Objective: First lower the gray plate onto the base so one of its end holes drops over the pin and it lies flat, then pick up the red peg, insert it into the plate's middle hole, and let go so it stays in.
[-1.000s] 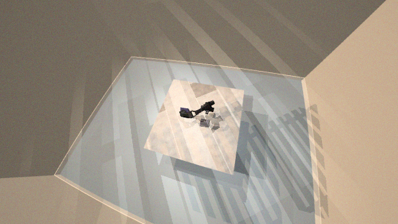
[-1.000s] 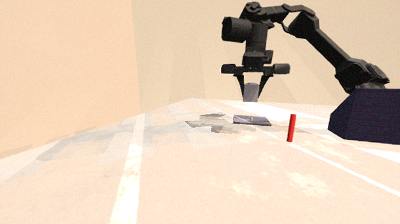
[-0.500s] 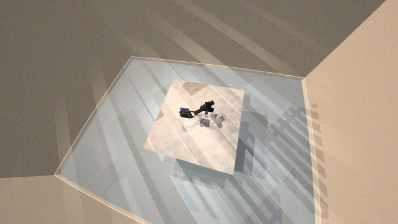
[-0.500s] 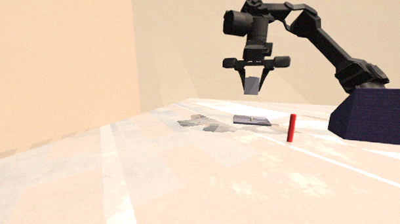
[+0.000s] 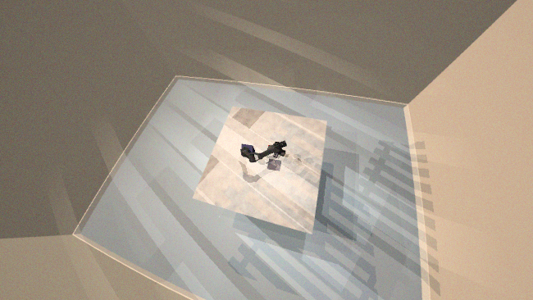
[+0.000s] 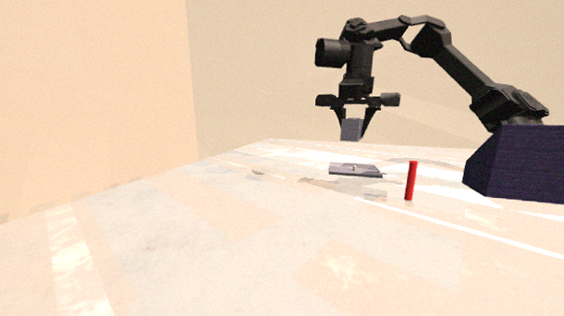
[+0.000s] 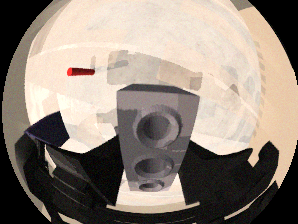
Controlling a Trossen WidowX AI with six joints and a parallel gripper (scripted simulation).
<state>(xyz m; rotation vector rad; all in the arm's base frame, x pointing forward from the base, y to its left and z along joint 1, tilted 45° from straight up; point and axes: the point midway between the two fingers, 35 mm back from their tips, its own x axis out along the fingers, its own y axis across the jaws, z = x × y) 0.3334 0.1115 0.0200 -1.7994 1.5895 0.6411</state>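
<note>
My gripper tip is 8 cm to the left of the square base and 10 cm above it. Also, from my gripper tip: gray plate: 3 cm above; red peg: 13 cm behind, 8 cm to the left, 7 cm below.
</note>
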